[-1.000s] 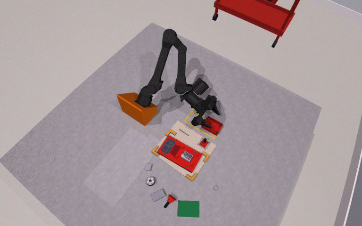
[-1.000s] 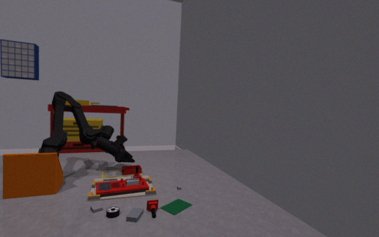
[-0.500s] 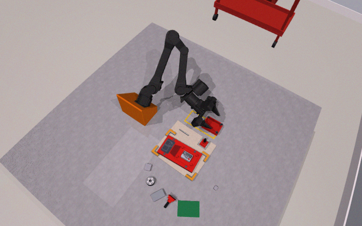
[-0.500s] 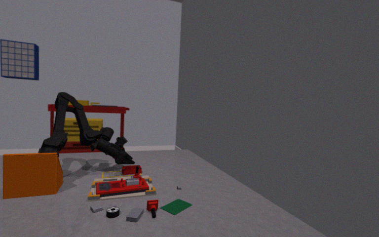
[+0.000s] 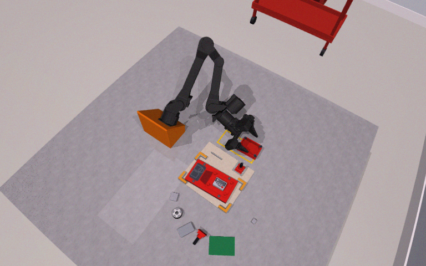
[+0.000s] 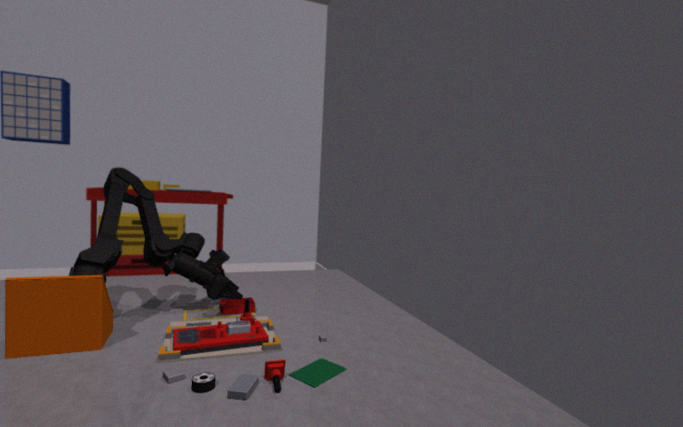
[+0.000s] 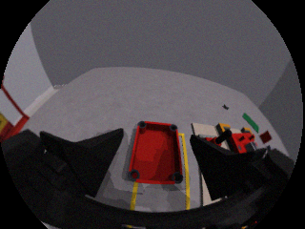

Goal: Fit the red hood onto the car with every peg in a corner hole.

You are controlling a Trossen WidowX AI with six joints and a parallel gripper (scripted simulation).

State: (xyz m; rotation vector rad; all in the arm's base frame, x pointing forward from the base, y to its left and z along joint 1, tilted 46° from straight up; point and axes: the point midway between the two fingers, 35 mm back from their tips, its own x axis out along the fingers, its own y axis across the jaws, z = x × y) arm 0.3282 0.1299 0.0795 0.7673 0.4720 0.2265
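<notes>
Now: the red hood 1 cm behind my gripper tip and 4 cm below it. The rest, counted from my gripper tip: grey engine block: 3 cm behind, 23 cm to the right, 3 cm below; then green pad: 11 cm ahead, 43 cm to the right, 5 cm below.
</notes>
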